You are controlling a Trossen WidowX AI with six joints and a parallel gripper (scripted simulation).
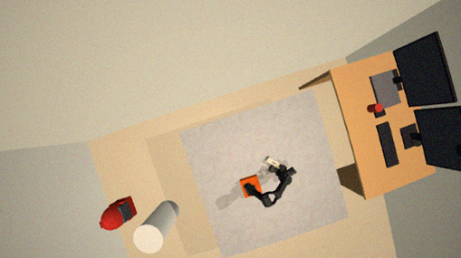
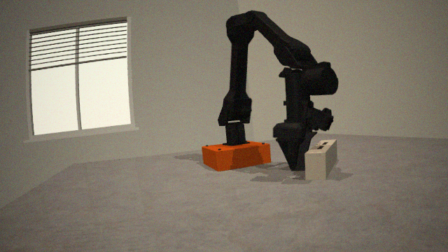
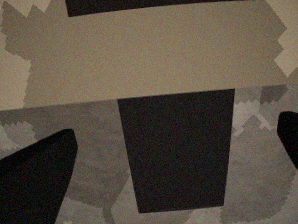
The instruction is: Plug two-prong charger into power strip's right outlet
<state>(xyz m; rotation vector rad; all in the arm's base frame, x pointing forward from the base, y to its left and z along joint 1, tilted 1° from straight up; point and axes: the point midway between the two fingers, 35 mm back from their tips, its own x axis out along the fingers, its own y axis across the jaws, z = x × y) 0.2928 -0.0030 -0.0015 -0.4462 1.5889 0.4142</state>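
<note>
Now: the black two-prong charger 2 cm to the left of my gripper tip, 2 cm ahead of it and 1 cm above it.
</note>
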